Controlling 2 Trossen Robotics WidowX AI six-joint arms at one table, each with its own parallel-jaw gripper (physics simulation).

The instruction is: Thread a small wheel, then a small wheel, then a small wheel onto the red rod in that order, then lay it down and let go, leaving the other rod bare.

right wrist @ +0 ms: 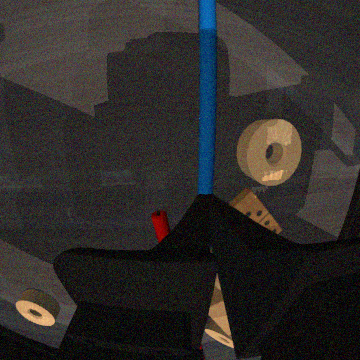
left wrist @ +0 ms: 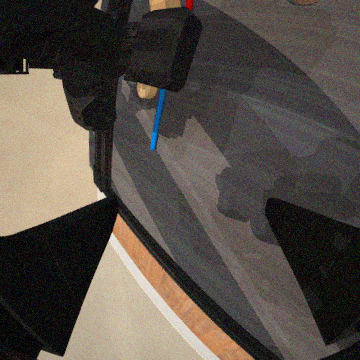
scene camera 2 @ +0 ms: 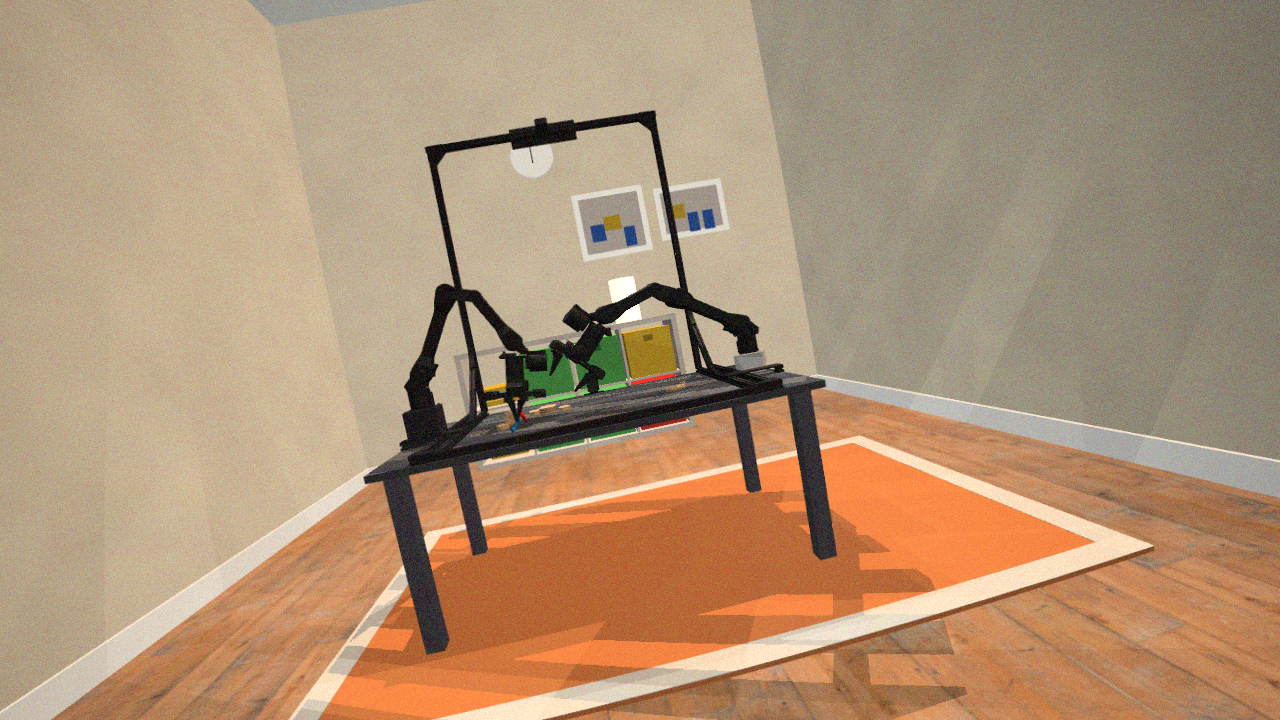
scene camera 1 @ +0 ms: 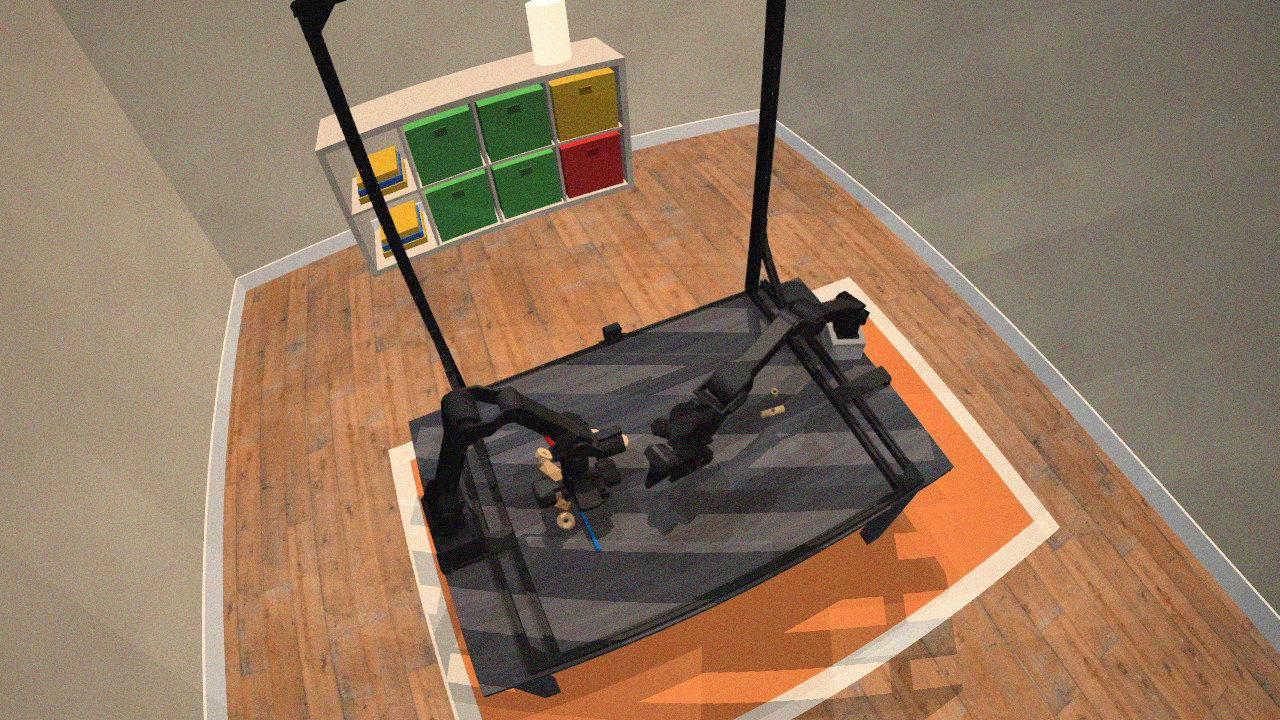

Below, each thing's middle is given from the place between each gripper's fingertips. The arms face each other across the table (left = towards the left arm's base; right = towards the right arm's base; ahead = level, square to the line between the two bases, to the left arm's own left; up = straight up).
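Blue rod [right wrist: 207, 23], 30 mm ahead of my right hand.
My left gripper, 16 cm to the left of the blue rod, 6 cm past it, 10 cm above it. By its middle, the blue rod is nearer to my right hand than to my left gripper.
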